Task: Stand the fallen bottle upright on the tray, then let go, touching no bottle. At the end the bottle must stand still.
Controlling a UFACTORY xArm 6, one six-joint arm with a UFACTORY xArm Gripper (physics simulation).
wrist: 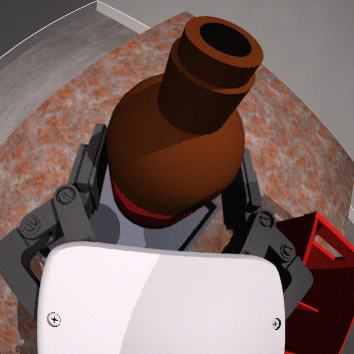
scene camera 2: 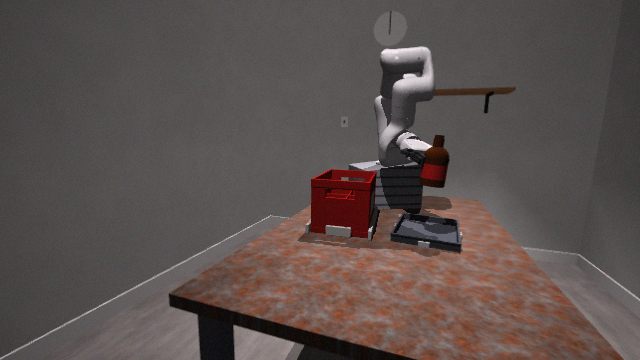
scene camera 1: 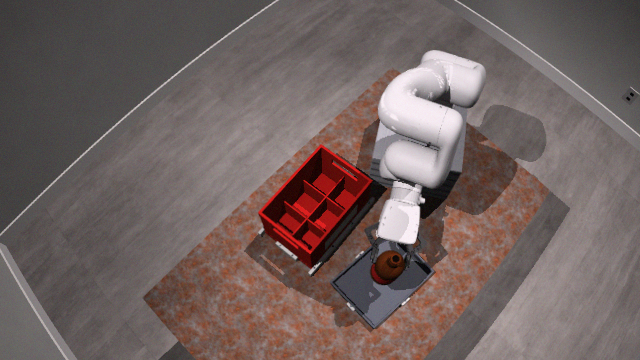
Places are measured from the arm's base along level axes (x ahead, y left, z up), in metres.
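Where they show: gripper, fingertip midpoint: (wrist: 169,150) (scene camera 2: 435,162) (scene camera 1: 388,266).
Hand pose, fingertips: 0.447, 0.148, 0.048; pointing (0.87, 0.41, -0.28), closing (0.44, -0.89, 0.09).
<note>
Things, the pixels of their top centre, and the offset from my fingertips, as dx, dy, dz. Level surfaces: height alone.
- brown bottle with a red label, top centre: (wrist: 244,46) (scene camera 1: 393,257) (scene camera 2: 437,134) -0.001, +0.000, +0.084
- dark grey tray, top centre: (wrist: 125,223) (scene camera 1: 383,277) (scene camera 2: 427,225) -0.025, -0.006, -0.210
- tray floor, surface height: dz -0.230
- red crate with compartments, top centre: (wrist: 319,333) (scene camera 1: 315,196) (scene camera 2: 347,174) -0.051, -0.281, -0.060
- table, surface height: dz -0.236
A brown bottle with a red label (scene camera 1: 390,266) (scene camera 2: 435,162) (wrist: 175,150) is held in the air, neck up and nearly upright, with a slight lean in the scene camera 2 view. My gripper (scene camera 1: 392,256) (wrist: 169,150) is shut on the bottle's body, one finger on each side. In the scene camera 2 view the fingers are partly hidden behind the bottle. The dark grey tray (scene camera 1: 372,322) (scene camera 2: 425,244) lies on the table below the bottle, with a clear gap between them. In the wrist view part of the tray floor (wrist: 137,239) shows beneath the bottle.
A red crate with compartments (scene camera 1: 265,220) (scene camera 2: 341,215) (wrist: 325,280) stands on the table beside the tray, on the left in both scene views. The arm's grey base block (scene camera 2: 400,187) stands behind them. The table (scene camera 1: 225,310) (scene camera 2: 350,290) extends in front of the tray.
</note>
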